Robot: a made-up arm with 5 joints.
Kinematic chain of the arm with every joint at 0, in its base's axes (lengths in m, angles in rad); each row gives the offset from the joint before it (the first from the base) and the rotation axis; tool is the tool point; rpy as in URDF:
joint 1: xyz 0 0 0.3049 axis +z
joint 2: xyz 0 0 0 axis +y
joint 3: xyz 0.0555 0 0.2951 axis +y
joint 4: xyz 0.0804 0 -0.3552 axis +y
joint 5: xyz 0.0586 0 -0.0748 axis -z
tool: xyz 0 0 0 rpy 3.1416 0 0
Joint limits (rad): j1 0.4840..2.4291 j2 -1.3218..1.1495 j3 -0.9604..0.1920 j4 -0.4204..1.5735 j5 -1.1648..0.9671
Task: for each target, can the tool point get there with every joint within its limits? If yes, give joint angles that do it. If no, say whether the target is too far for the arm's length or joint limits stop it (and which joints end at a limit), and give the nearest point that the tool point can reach.
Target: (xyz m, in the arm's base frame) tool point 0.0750 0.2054 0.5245
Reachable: yes | joints 1.2208 -1.1033 -0.2981 0.3078 0.2259
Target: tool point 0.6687 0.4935 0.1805
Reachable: no: too far | nearest point 0.4122 0.3042 0.2282 | short by 0.322 m
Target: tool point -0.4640 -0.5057 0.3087
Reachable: no: joint limits stop it (at a limit: joint 2, joint 3) | nearest point -0.0877 -0.0956 0.2293 | short by 0.562 m
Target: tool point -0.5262 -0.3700 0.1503
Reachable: no: joint limits stop it (at a limit: joint 2, joint 3) | nearest point -0.1064 -0.0748 0.2057 | short by 0.516 m
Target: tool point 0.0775 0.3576 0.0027
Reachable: yes | joints 1.3573 0.8801 -0.8734 0.3914 -0.9817
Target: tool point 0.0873 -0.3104 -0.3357
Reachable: no: joint limits stop it (at a limit: joint 1, joint 2) | nearest point 0.0751 0.0395 -0.0349 | short by 0.462 m
